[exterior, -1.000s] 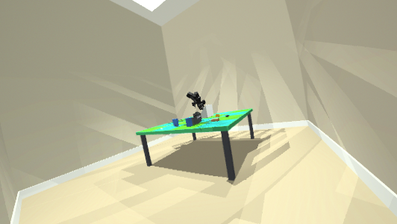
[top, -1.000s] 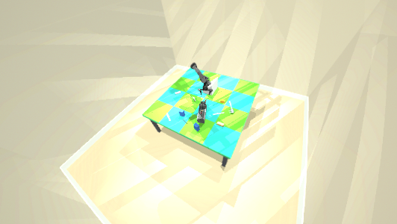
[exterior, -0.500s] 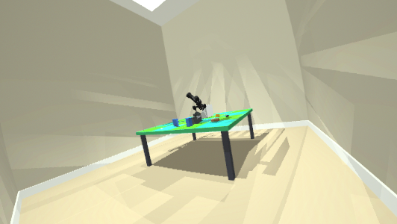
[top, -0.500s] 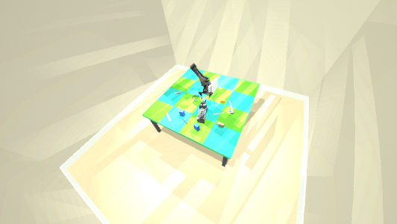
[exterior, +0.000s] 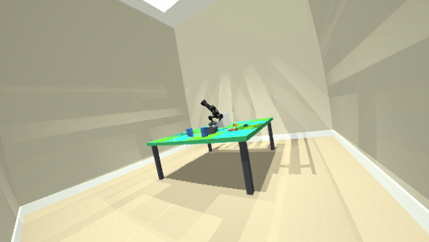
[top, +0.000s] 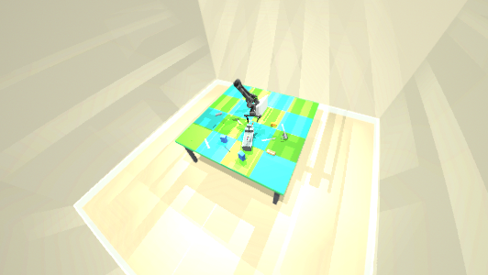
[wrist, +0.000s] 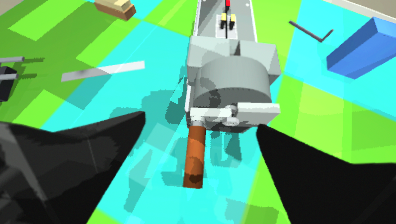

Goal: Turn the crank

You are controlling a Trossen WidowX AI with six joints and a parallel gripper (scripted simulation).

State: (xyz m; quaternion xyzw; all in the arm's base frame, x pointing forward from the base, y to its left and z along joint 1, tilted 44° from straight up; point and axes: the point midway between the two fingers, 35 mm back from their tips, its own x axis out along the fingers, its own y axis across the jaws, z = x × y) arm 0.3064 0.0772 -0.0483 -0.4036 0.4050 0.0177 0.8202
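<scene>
Right now the crank handle is 20 mm below my gripper tip, 20 mm behind it and 10 mm to the right of it. The rest, counted from my gripper tip: red pointer: 190 mm ahead, 50 mm to the left, 20 mm below; orange piece: 180 mm to the left, 170 mm behind, 90 mm below; tan block: 310 mm to the left, 190 mm ahead, 90 mm below.
</scene>
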